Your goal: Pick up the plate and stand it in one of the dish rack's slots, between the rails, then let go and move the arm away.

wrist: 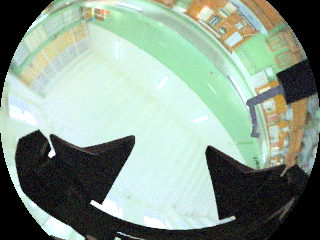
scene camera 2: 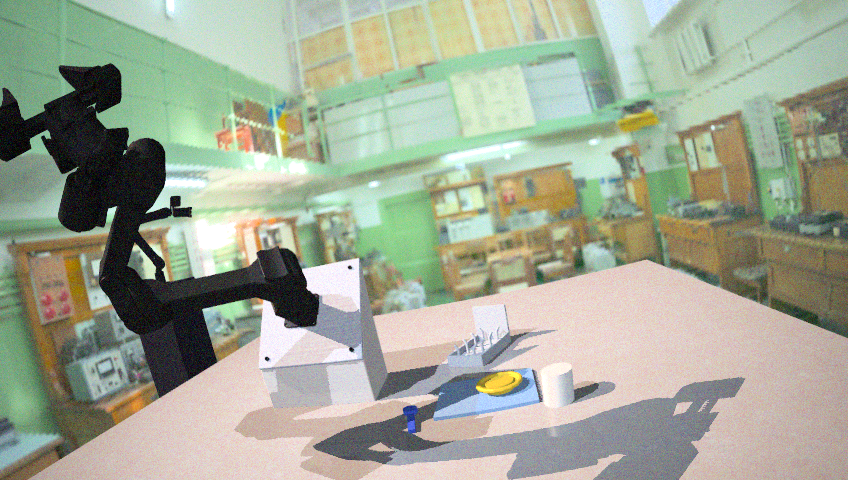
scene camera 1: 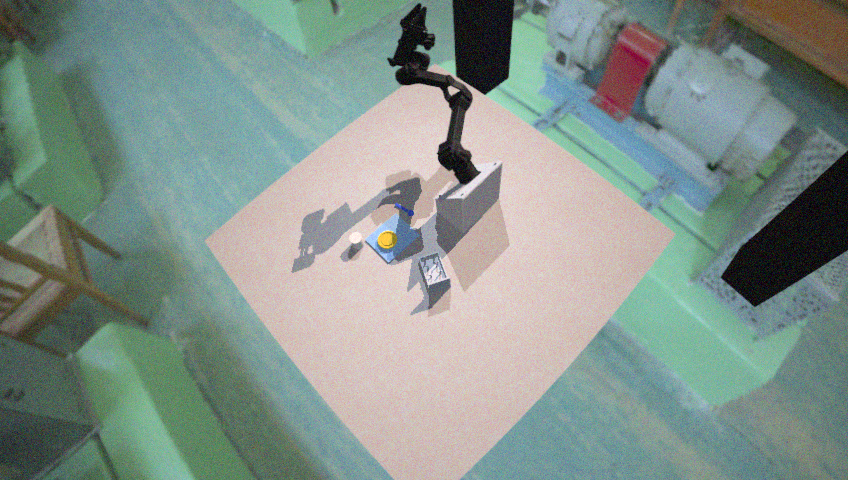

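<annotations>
There's a spot on a blue mat, point(scene camera 1: 406, 235), and it's the same spot on the mat as point(scene camera 2: 461, 388).
</annotations>
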